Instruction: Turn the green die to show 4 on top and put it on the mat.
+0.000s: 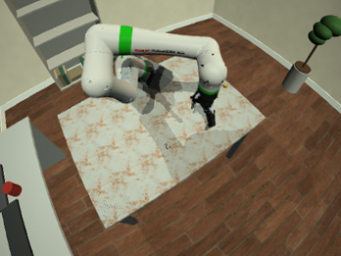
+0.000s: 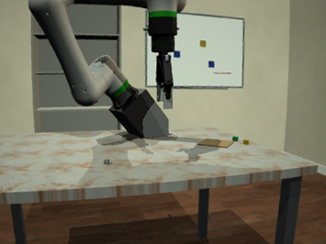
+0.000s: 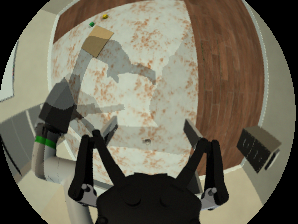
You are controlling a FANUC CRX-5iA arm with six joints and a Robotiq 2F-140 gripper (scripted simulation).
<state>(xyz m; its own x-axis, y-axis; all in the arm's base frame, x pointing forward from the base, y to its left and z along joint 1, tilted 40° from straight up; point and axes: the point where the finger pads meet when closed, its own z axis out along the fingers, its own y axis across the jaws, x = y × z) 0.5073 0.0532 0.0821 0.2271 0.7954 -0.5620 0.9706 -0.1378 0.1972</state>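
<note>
The grey die lies 200 mm below my hand, 180 mm to the right of it and 60 mm behind it. From my hand the other things lie so: tan mat 360 mm to the left, 210 mm below, 210 mm behind; green die 470 mm to the left, 220 mm behind, 200 mm below; yellow die 480 mm to the left, 200 mm below, 140 mm behind.
</note>
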